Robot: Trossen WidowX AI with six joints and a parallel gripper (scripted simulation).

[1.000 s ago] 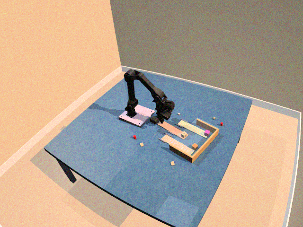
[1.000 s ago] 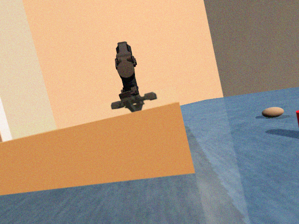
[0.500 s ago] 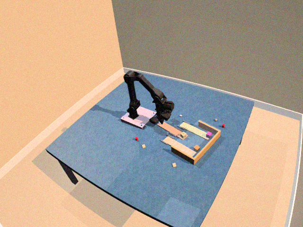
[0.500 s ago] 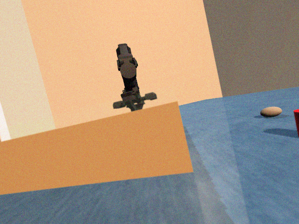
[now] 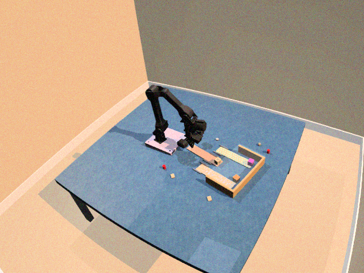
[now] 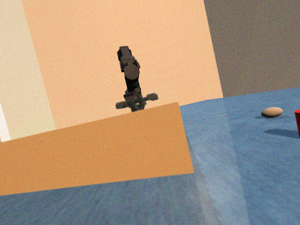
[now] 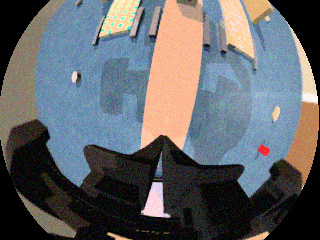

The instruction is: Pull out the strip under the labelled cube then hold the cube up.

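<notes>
Right now the salmon strip is 10 cm ahead of my gripper tip and 1 cm to the right of it. Round my gripper tip: labelled cube 21 cm ahead, 2 cm to the right, 2 cm above; then pebble 34 cm ahead, 27 cm to the left.
</notes>
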